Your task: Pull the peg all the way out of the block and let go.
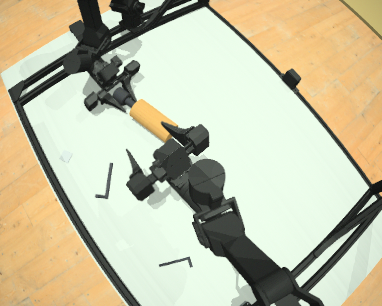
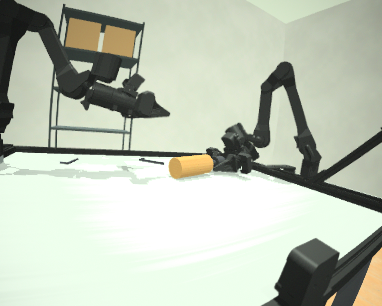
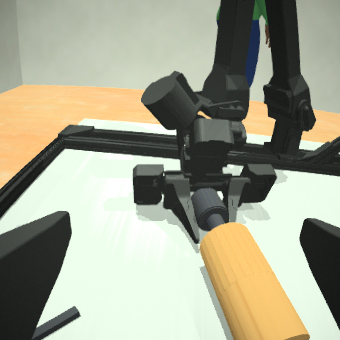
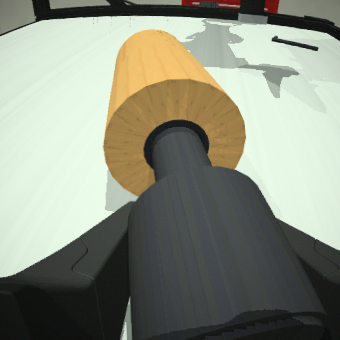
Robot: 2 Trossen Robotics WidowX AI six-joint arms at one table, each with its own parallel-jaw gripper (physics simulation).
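Places are measured from the left arm's base along level axes (x ahead, y left, z up), in millimetres.
Where they show: left gripper, fingertip midpoint: [image 1: 143,135] [image 2: 162,115] [image 3: 189,227]; right gripper, fingertip midpoint: [image 1: 131,107] [image 2: 209,168] [image 3: 213,241] [image 4: 188,213]; left arm's base, origin of the base link: [image 4: 250,12]; right arm's base, origin of the base link: [image 1: 131,22] [image 2: 307,178] [image 3: 281,149].
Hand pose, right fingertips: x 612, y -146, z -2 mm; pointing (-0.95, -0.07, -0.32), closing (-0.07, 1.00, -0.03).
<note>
Things, the pixels of their top centre, and the offset from my right fingertips.
- block, middle of its top: [image 4: 159,39] [image 3: 256,267] [image 1: 153,115] [image 2: 192,155] dx -77, dy -18, dz +44 mm
- dark peg, middle of its top: [image 4: 185,113] [image 3: 223,217] [image 1: 131,100] [image 2: 209,156] dx -5, dy -3, dz +39 mm
- dark L-shaped bar, middle of its top: [image 3: 23,324] [image 1: 103,179] [image 2: 152,159] dx -112, dy +178, dz -9 mm
The block [image 1: 150,120] [image 2: 191,166] [image 3: 255,280] [image 4: 145,62] is a light wooden cylinder lying on its side on the white table. The dark peg [image 1: 121,96] [image 3: 209,205] [image 4: 215,255] has a thick head and a thinner shaft. Its shaft enters the hole in the block's end, with a short stretch showing outside. My right gripper [image 1: 130,106] [image 3: 213,241] is shut on the peg's head beside that end. My left gripper [image 1: 145,136] [image 2: 168,114] is open and empty, above table height near the block's far end from the peg. The peg's inner end is hidden.
A dark L-shaped bar [image 1: 108,181] [image 2: 151,161] [image 3: 59,322] [image 4: 295,44] and a second one [image 1: 176,261] [image 2: 69,161] lie on the table. A black frame [image 1: 65,197] runs around the table's edge. A shelf rack [image 2: 90,130] stands behind.
</note>
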